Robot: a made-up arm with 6 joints.
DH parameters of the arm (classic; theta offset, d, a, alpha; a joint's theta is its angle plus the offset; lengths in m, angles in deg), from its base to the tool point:
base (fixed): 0 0 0 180
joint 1: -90 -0.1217 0.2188 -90
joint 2: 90 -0.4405 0.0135 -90
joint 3: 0 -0.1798 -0.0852 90
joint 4: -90 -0.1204 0.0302 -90
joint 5: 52.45 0 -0.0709 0
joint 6: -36.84 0 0.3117 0
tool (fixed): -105.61 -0.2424 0 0
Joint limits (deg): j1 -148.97..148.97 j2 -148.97..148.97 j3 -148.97..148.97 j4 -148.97..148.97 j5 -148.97..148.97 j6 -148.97..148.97
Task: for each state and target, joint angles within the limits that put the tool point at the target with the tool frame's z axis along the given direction. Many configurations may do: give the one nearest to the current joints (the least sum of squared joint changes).
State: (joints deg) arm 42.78 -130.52 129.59 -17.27 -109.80 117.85
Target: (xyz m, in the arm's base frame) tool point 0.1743 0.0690 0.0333 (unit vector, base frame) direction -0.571 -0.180 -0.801
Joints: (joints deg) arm 28.28 -101.60 121.84 -60.56 -124.12 141.03
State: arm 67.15 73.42 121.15 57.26 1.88 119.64
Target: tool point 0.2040 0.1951 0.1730 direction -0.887 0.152 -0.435
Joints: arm 39.38 29.85 101.26 37.08 12.20 145.58
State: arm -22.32 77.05 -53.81 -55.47 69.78 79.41
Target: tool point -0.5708 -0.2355 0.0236 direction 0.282 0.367 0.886
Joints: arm -31.64 36.40 -35.10 -41.18 74.72 78.18
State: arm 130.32 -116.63 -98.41 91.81 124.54 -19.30
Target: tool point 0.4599 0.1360 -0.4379 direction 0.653 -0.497 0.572
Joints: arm 147.45 -132.37 -122.99 109.71 130.36 12.03
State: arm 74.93 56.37 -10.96 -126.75 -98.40 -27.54
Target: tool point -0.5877 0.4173 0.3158 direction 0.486 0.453 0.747
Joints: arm 40.14 90.51 6.80 -132.16 -129.28 -76.53
